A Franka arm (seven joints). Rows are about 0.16 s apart.
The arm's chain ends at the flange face. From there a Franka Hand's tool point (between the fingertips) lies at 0.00 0.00 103.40 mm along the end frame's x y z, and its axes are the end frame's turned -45 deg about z.
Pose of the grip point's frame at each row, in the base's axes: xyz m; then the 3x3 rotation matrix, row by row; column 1 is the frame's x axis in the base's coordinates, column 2 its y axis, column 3 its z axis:
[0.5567 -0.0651 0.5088], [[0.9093 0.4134 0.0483], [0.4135 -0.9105 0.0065], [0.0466 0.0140 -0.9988]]
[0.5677 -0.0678 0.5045], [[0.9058 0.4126 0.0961], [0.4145 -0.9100 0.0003], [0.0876 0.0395 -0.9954]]
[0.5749 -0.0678 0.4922], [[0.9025 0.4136 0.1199], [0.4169 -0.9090 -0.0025], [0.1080 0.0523 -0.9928]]
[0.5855 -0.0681 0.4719], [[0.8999 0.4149 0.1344], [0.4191 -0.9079 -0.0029], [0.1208 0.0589 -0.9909]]
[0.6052 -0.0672 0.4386], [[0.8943 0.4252 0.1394], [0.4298 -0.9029 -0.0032], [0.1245 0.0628 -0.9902]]
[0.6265 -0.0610 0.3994], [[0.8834 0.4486 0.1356], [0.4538 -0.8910 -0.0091], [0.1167 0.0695 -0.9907]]
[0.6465 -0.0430 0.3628], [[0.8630 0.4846 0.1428], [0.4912 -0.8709 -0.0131], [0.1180 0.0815 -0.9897]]
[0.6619 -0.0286 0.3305], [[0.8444 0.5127 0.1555], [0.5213 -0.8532 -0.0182], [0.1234 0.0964 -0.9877]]
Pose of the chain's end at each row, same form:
[0.5517 -0.0658 0.6121], [[0.9353 -0.3507 0.0483], [-0.3514 -0.9362 0.0065], [0.0429 -0.0231 -0.9988]]
[0.5578 -0.0678 0.6074], [[0.9322 -0.3487 0.0961], [-0.3504 -0.9366 0.0003], [0.0899 -0.0340 -0.9954]]
[0.5625 -0.0675 0.5949], [[0.9306 -0.3457 0.1199], [-0.3480 -0.9376 -0.0025], [0.1133 -0.0394 -0.9928]]
[0.5716 -0.0678 0.5744], [[0.9297 -0.3429 0.1344], [-0.3456 -0.9383 -0.0029], [0.1271 -0.0438 -0.9909]]
[0.5908 -0.0669 0.5410], [[0.9330 -0.3317 0.1394], [-0.3345 -0.9424 -0.0032], [0.1324 -0.0436 -0.9902]]
[0.6125 -0.0601 0.5018], [[0.9419 -0.3075 0.1356], [-0.3091 -0.9509 -0.0091], [0.1317 -0.0334 -0.9907]]
[0.6317 -0.0416 0.4651], [[0.9529 -0.2676 0.1428], [-0.2685 -0.9632 -0.0131], [0.1411 -0.0258 -0.9897]]
[0.6458 -0.0267 0.4326], [[0.9596 -0.2345 0.1555], [-0.2347 -0.9719 -0.0182], [0.1554 -0.0191 -0.9877]]

